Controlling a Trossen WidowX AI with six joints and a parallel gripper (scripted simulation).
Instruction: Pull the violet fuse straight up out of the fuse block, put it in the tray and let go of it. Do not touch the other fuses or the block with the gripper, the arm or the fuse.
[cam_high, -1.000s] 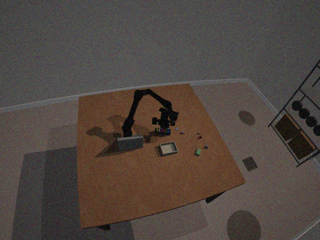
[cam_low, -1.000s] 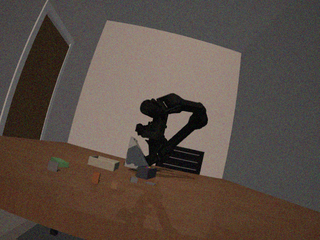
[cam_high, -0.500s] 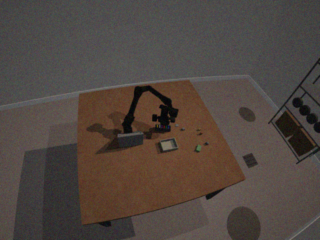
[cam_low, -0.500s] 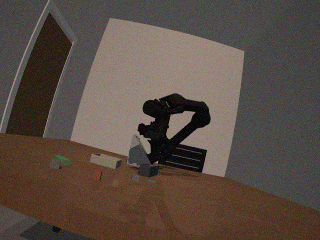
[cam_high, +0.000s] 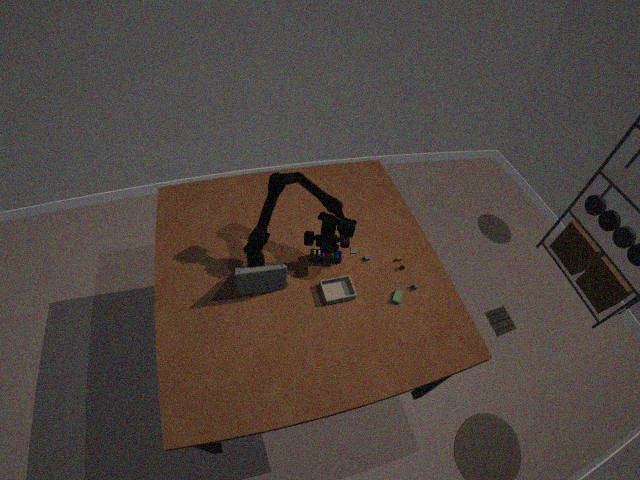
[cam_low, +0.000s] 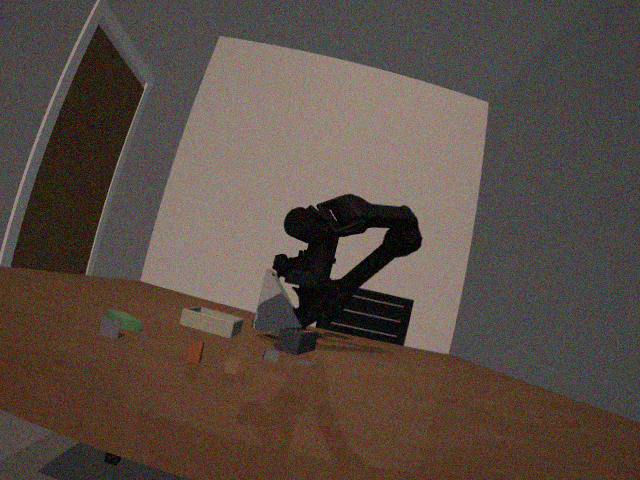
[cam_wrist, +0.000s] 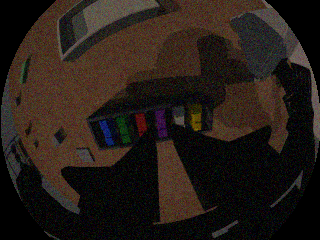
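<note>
Right now the violet fuse is 30 mm below my gripper tip. Round my gripper tip: pale tray (180 mm to the right, 50 mm below).
</note>
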